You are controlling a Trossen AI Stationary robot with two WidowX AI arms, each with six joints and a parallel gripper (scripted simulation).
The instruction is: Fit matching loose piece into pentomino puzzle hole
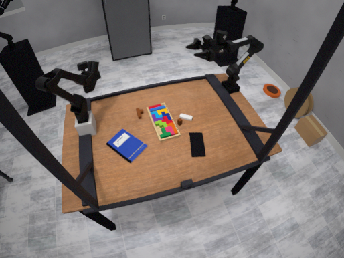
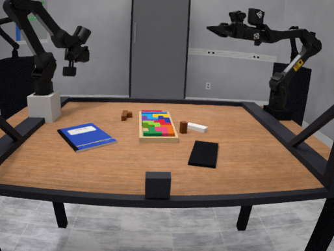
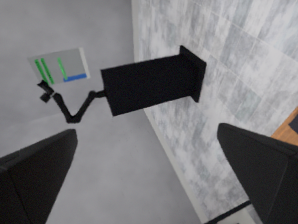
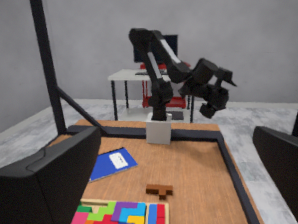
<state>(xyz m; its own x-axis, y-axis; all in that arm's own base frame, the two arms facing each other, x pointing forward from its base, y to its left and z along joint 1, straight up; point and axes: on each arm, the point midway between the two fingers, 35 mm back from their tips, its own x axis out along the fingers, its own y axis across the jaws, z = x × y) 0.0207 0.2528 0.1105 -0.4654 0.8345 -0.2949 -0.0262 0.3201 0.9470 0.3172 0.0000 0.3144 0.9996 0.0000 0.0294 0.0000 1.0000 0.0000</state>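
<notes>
Now: the wooden board 38 cm to the right of my left hand, 36 cm behind it and 20 cm below it. Round my left hand: white block (52 cm to the right, 39 cm behind, 20 cm below); black pad (58 cm behind, 49 cm to the right, 21 cm below).
</notes>
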